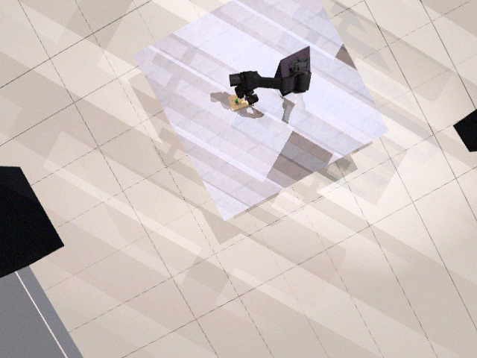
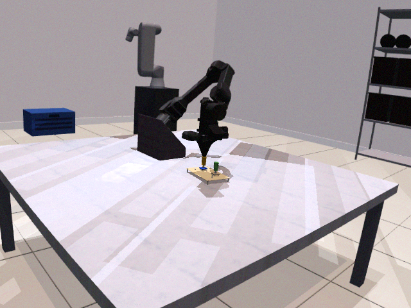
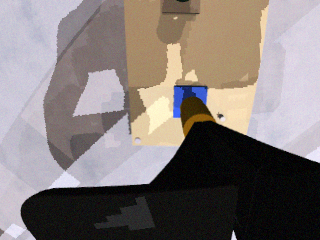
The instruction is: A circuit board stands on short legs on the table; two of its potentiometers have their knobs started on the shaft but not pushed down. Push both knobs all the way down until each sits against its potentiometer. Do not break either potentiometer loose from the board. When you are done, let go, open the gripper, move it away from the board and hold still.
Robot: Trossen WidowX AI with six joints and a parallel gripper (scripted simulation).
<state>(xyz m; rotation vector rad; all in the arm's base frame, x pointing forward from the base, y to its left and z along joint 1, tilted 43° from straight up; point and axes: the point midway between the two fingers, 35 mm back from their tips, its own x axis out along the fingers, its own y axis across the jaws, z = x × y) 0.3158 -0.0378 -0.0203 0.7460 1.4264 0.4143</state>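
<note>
The orange-brown knob is 20 mm below my gripper tip. Round my gripper tip: green knob: 70 mm ahead, 20 mm below, 10 mm to the right.
</note>
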